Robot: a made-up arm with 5 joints.
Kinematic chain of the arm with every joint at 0, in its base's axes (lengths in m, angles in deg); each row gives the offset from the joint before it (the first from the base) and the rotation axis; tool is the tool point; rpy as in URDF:
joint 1: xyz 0 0 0.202 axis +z
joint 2: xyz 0 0 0 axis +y
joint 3: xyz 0.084 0 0.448 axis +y
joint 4: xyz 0.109 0 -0.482 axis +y
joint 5: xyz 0.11 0 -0.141 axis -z
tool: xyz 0 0 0 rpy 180 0 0
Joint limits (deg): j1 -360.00..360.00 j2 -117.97..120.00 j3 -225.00..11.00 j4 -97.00..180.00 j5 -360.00..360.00
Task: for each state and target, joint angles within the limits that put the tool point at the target. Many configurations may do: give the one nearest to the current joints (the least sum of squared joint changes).
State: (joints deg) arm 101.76 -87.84 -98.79 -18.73 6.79
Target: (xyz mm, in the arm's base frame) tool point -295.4 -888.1 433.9
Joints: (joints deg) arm 71.60 -116.67 -90.95 -30.40 6.79
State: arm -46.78 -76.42 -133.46 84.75 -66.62
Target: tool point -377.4 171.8 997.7
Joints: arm -24.48 -71.86 -113.99 96.64 -66.62
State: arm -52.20 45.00 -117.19 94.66 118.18
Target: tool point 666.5 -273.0 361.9
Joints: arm -22.27 22.01 -93.93 115.52 118.18
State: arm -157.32 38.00 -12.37 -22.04 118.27
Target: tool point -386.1 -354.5 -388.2
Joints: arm -137.44 73.74 -56.61 -16.45 118.27
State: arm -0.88 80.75 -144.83 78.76 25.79
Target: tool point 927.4 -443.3 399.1
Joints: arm -25.55 57.93 -152.87 84.92 25.79
